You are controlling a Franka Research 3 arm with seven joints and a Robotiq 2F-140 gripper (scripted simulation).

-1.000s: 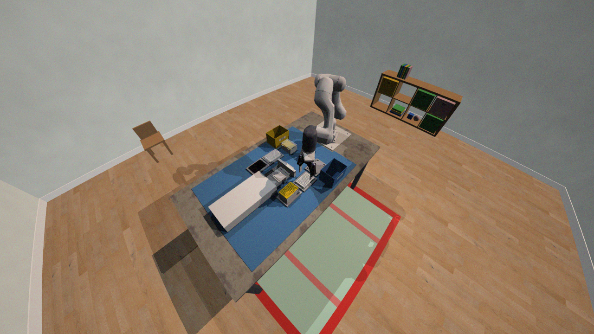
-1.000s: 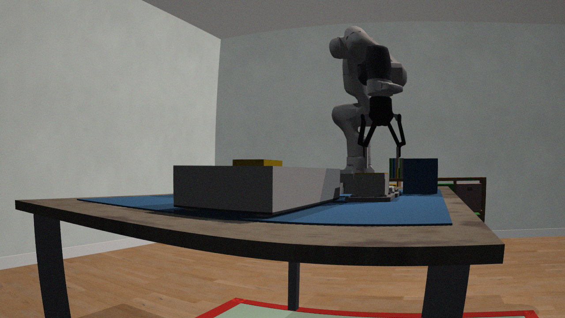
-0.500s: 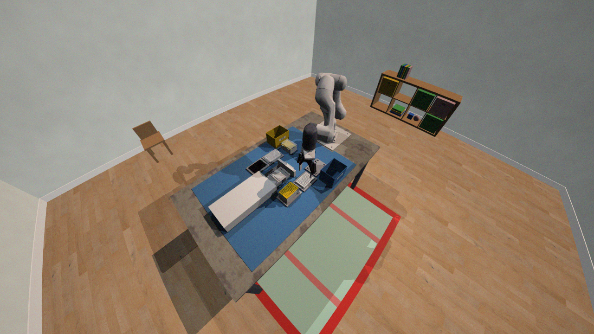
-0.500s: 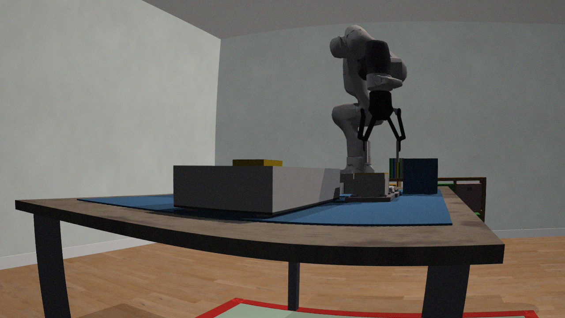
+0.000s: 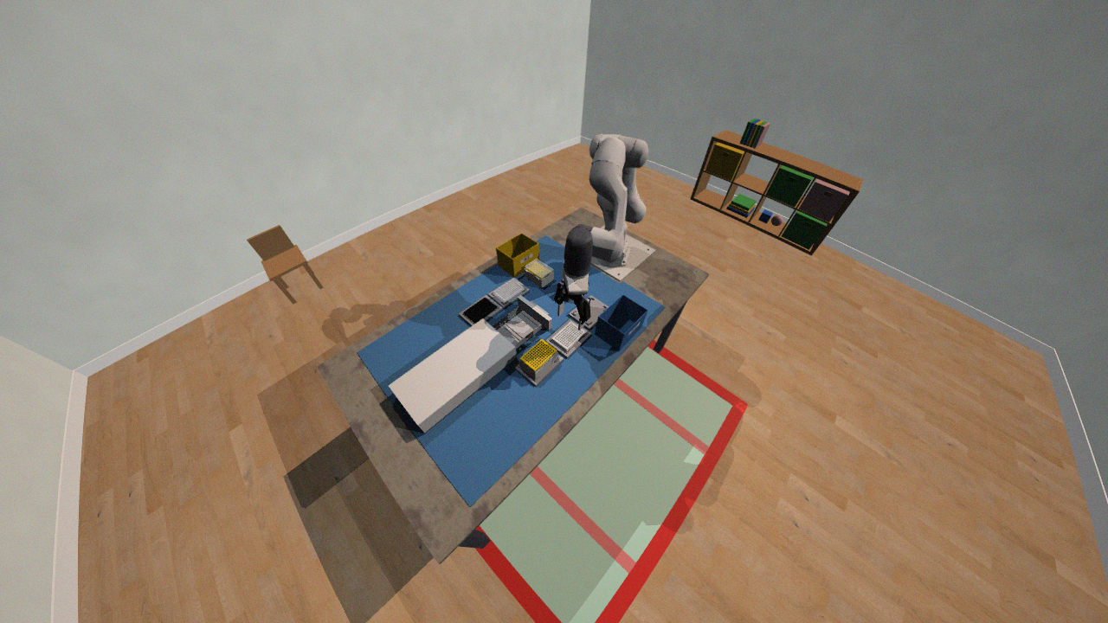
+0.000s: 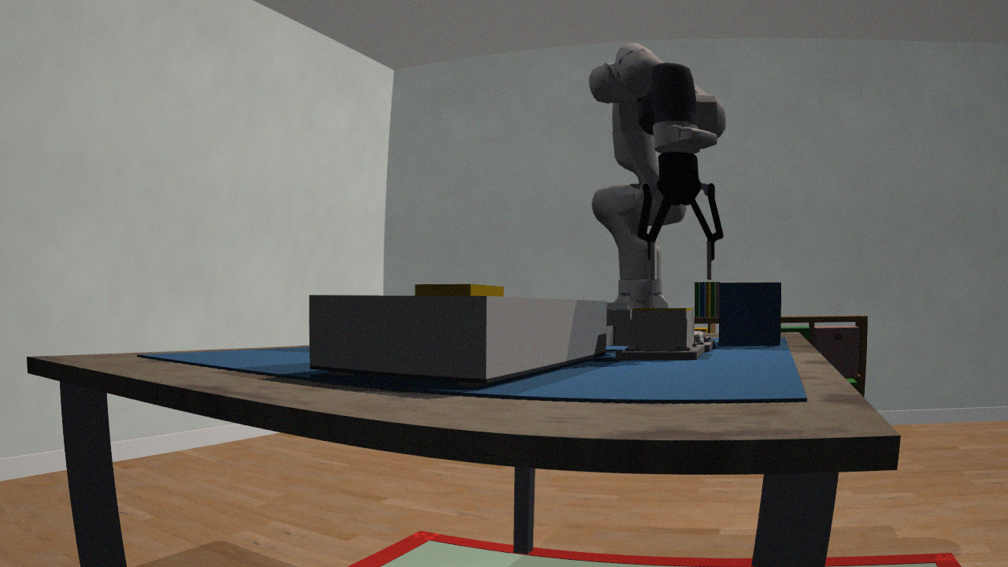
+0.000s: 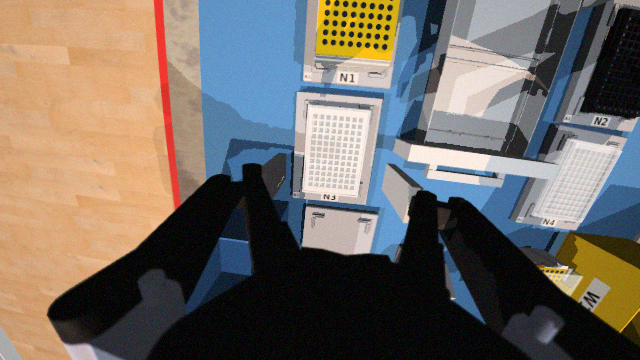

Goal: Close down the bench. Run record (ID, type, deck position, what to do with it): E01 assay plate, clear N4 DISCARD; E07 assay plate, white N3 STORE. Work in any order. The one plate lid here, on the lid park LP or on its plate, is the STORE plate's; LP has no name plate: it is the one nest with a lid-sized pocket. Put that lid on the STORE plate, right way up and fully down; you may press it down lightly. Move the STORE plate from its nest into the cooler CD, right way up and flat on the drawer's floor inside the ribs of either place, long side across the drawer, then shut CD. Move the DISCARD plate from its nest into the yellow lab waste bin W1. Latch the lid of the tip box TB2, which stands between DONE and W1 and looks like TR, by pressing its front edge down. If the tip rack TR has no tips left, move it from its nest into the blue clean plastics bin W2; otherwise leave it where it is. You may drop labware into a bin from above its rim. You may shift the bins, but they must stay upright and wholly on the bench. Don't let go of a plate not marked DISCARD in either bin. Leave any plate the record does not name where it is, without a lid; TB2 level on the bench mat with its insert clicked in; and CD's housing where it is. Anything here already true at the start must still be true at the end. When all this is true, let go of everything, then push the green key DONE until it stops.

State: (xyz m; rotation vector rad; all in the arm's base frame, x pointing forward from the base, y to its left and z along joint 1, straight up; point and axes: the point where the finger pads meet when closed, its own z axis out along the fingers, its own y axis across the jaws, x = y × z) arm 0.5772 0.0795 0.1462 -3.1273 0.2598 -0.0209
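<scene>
Now: the plate lid 12 cm below my hand. Round my hand: nest N3: 14 cm below; then tip rack TR: 16 cm ahead, 4 cm to the right, 9 cm below; then white plate: 13 cm below.
</scene>
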